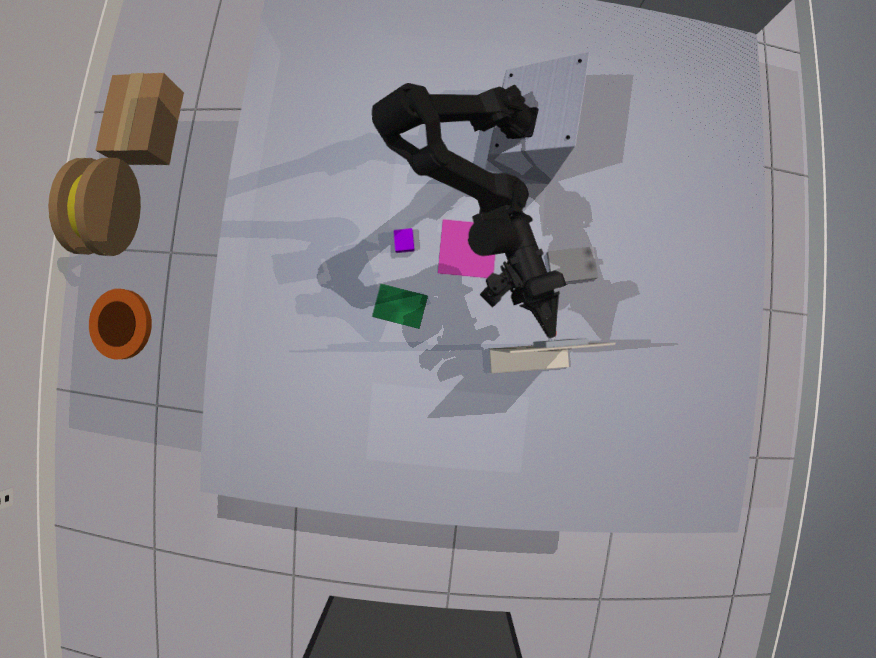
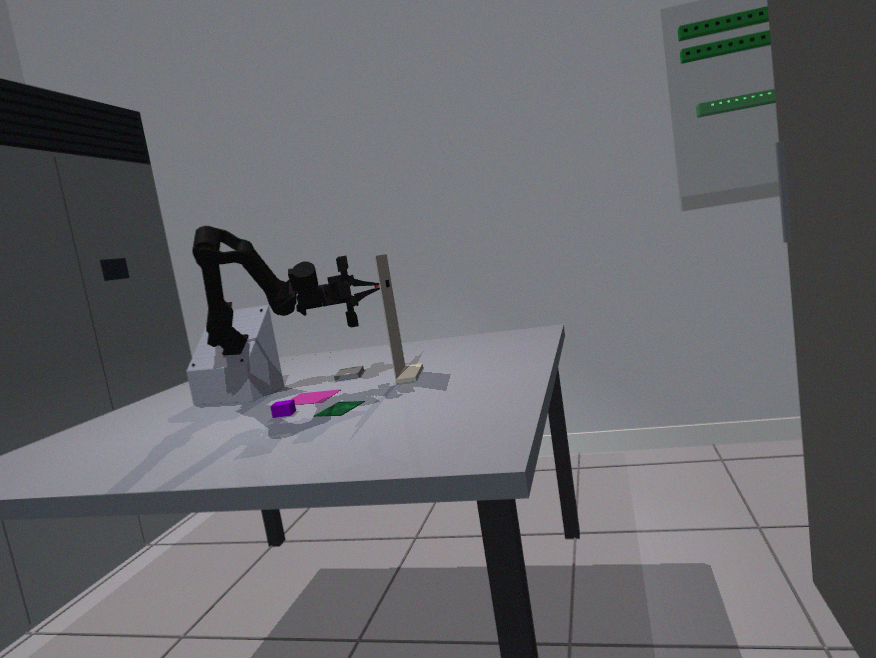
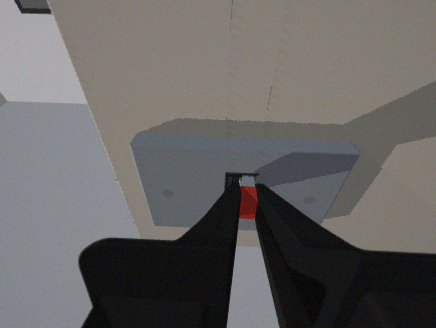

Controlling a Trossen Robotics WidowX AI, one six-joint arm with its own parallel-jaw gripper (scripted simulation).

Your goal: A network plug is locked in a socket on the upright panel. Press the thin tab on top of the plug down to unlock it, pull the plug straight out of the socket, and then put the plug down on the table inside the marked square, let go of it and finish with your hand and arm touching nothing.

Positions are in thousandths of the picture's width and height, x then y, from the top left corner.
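I can see my gripper in image 1 (631,513), and it is visible to me in image 2 (433,435) and image 3 (565,581) too.
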